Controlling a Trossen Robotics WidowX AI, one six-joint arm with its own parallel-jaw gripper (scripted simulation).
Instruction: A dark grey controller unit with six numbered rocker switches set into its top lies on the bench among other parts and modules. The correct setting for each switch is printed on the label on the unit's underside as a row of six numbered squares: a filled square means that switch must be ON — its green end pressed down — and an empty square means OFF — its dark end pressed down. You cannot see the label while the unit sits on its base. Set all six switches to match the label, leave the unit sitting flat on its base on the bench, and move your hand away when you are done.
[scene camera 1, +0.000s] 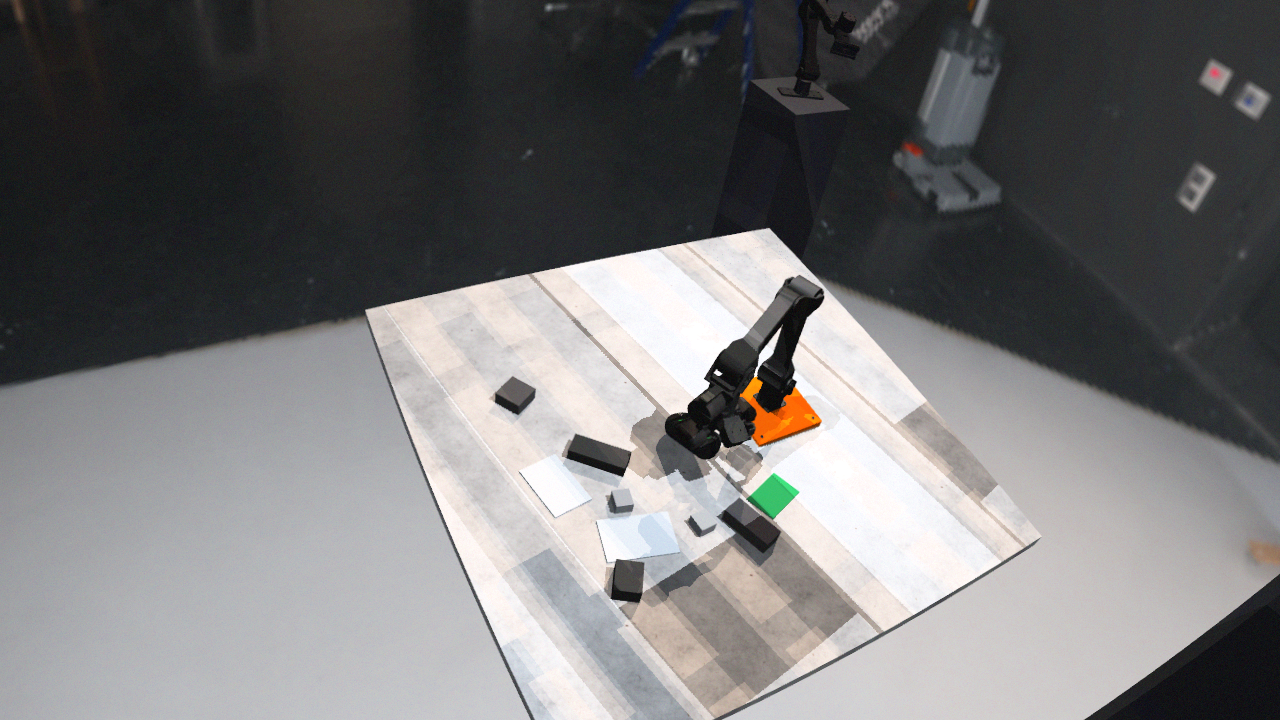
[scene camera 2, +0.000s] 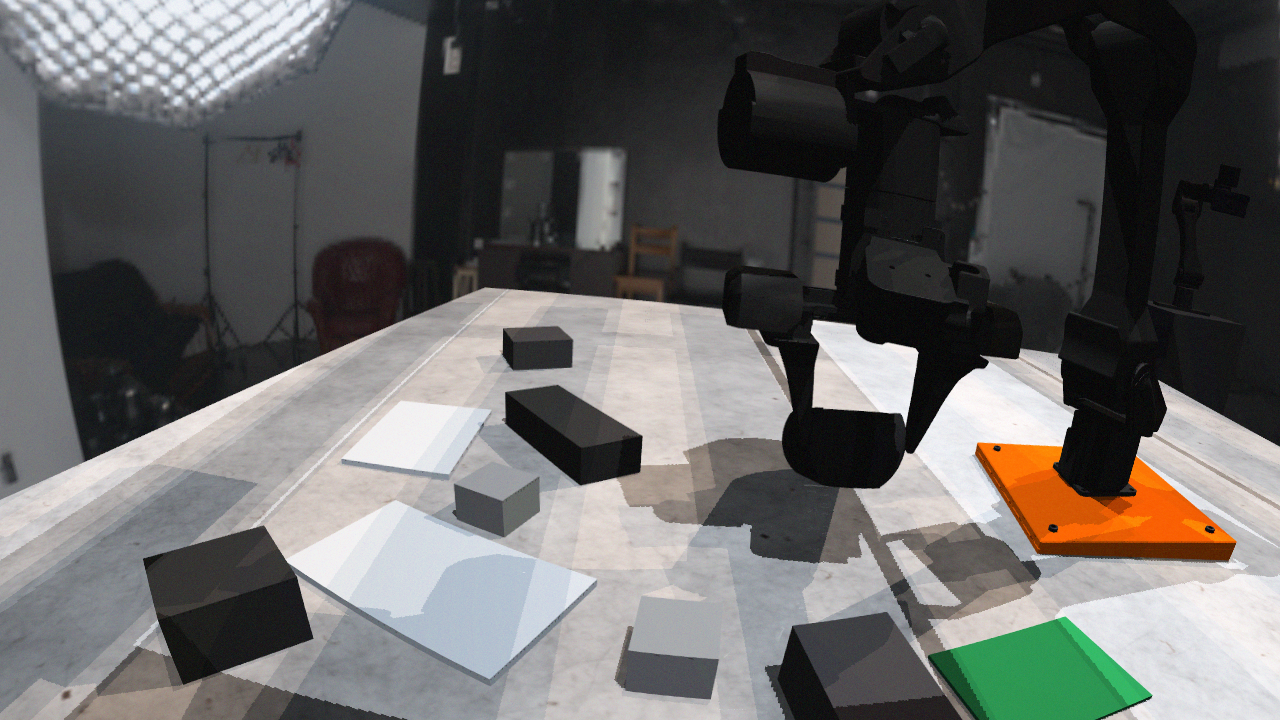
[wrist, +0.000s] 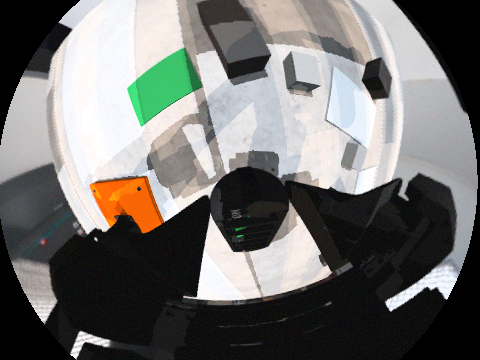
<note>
I see my gripper and a green tile.
My gripper also shows in scene camera 1 and in the wrist view.
</note>
